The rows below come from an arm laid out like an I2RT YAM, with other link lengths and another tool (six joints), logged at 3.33 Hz.
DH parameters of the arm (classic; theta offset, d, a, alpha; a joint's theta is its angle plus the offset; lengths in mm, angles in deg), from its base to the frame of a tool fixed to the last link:
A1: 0 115.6 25.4 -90
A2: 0 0 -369.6 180
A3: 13.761 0 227 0
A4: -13.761 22.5 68.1 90
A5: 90 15.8 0 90
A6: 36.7 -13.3 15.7 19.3
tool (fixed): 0 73.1 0 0
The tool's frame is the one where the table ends.
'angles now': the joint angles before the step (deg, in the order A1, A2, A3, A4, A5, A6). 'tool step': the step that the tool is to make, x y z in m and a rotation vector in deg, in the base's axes. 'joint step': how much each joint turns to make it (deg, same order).
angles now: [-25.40 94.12 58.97 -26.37 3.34 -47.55]
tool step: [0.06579 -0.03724 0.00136 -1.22 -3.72 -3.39]
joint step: [-0.44 10.54 12.65 1.59 1.05 2.81]
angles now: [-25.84 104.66 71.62 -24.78 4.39 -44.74]
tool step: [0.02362 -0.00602 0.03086 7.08 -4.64 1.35]
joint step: [-0.17 2.03 11.16 -8.08 -7.89 3.25]
